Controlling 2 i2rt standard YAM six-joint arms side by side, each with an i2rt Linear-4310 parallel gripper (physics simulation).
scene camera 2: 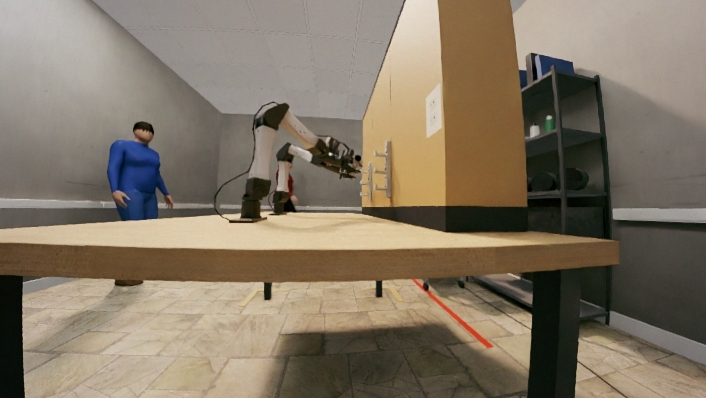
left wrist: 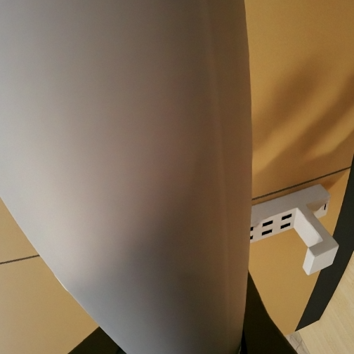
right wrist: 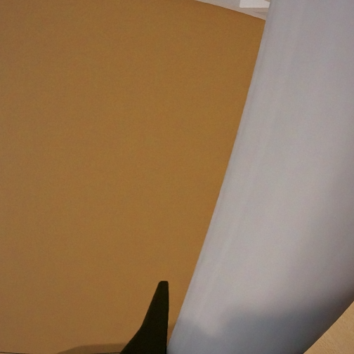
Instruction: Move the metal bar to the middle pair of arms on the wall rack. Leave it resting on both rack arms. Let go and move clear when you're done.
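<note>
The metal bar point(scene camera 2: 358, 158) point(left wrist: 150, 150) point(right wrist: 280, 175) is a thick grey cylinder, very close in both wrist views; in the scene view its dark round end shows. My left gripper point(left wrist: 198, 269) is shut on it, with dark fingers either side. My right gripper point(scene camera 2: 354, 163) is shut on it too; one finger shows in the right wrist view. The bar is held off the table, out in front of the rack arms. The wall rack has a near rail point(scene camera 2: 389, 180) with three arms and a far rail point(scene camera 2: 370, 186). One rack arm point(left wrist: 316, 232) shows beside the bar in the left wrist view.
The orange wall point(scene camera 2: 410, 165) point(left wrist: 300, 75) point(right wrist: 110, 150) stands on the wooden table point(scene camera 2: 300, 237). A white outlet plate point(scene camera 2: 433, 111) is fixed on it nearer the camera. A person in blue point(scene camera 2: 135, 165) stands behind the table at left. A dark shelf unit point(scene camera 2: 559, 150) stands at right.
</note>
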